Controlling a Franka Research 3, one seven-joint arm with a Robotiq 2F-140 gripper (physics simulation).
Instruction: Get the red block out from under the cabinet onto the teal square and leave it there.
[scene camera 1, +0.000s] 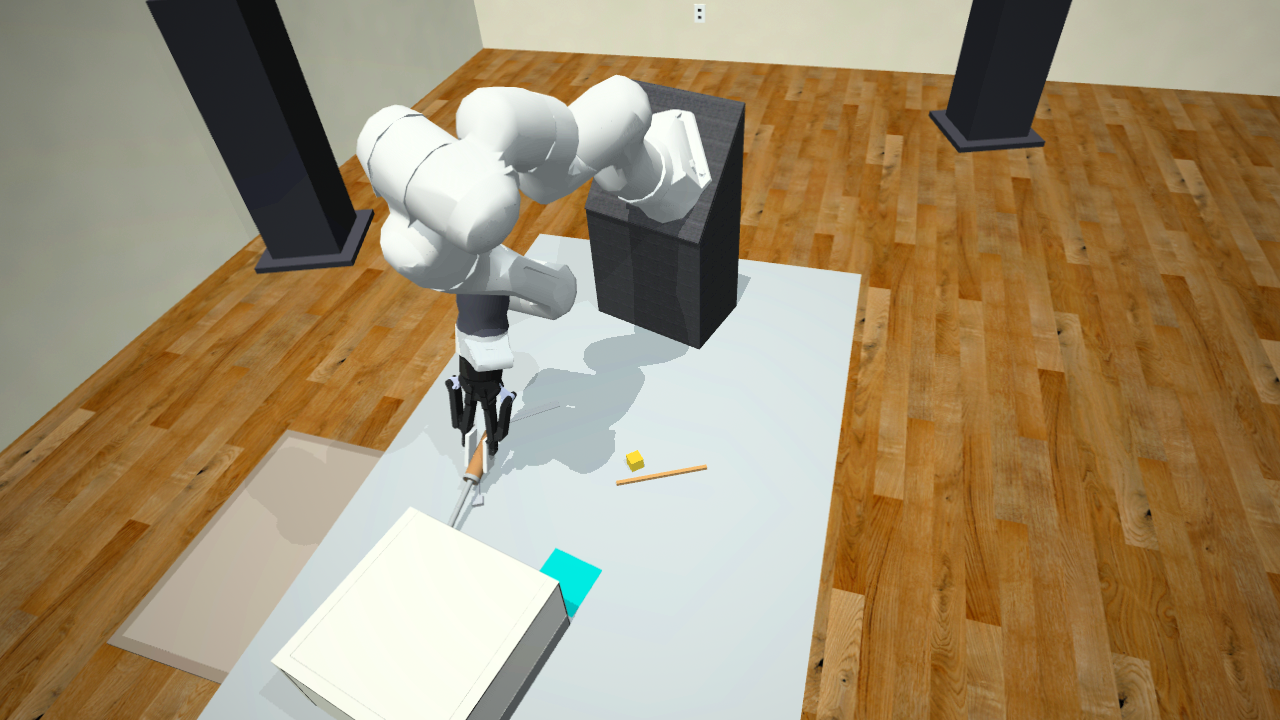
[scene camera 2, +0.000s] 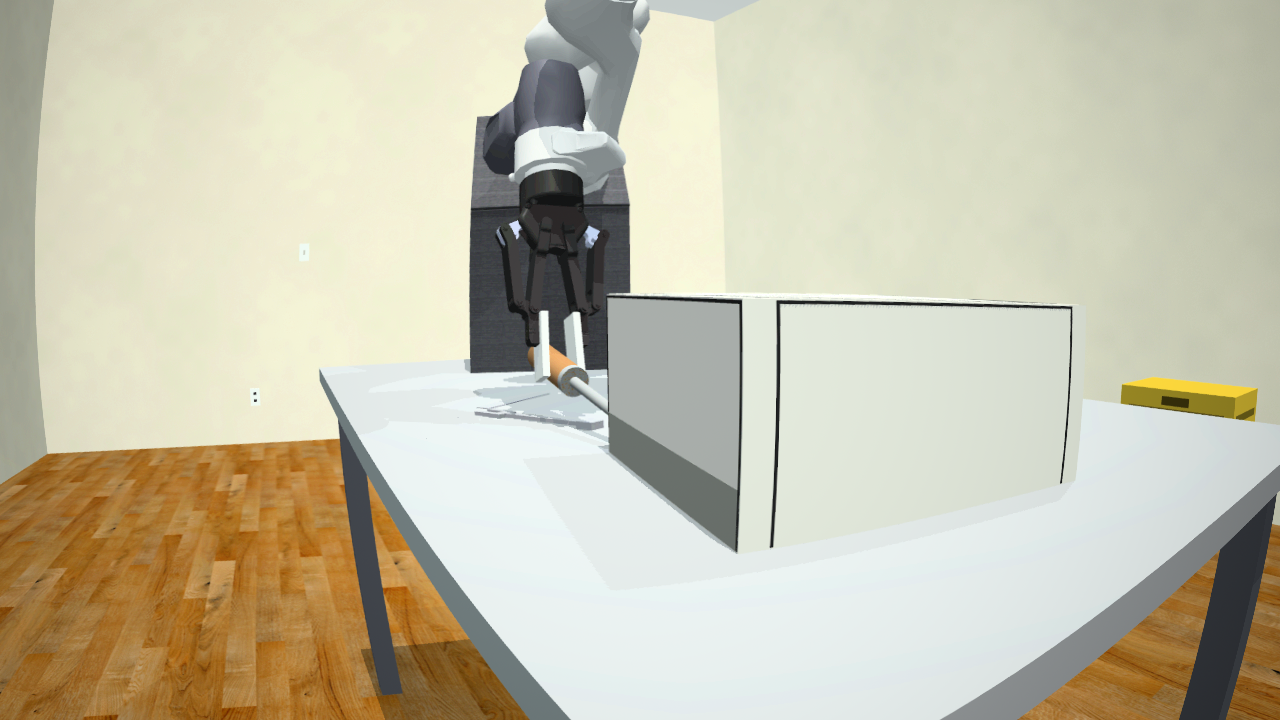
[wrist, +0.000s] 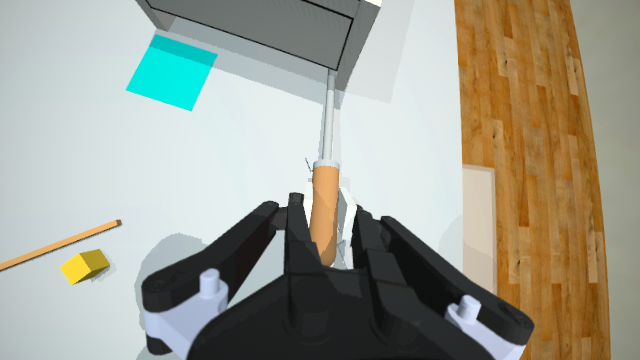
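My gripper (scene camera 1: 478, 450) (scene camera 2: 558, 351) (wrist: 324, 196) is shut on the wooden handle of a long tool. The tool's grey shaft (scene camera 1: 462, 504) (scene camera 2: 591, 394) (wrist: 328, 125) slants down to the white cabinet (scene camera 1: 420, 608) (scene camera 2: 921, 411) (wrist: 270, 30). In the wrist view it passes beneath the front edge near the right-hand corner, and its far end is hidden. The teal square (scene camera 1: 573, 577) (wrist: 175, 75) lies at the cabinet's front, by the opposite corner, partly in shadow; it does not show in scene camera 2. The red block does not show in any view.
A yellow cube (scene camera 1: 634, 460) (wrist: 85, 266) and a thin wooden stick (scene camera 1: 662, 475) (wrist: 60, 245) lie on the table (scene camera 1: 760, 447). A thin grey piece (scene camera 1: 478, 500) lies beside the tool. The dark pedestal (scene camera 1: 644, 282) (scene camera 2: 487, 268) stands behind. A beige panel (scene camera 1: 232, 564) (wrist: 479, 225) lies beside the table.
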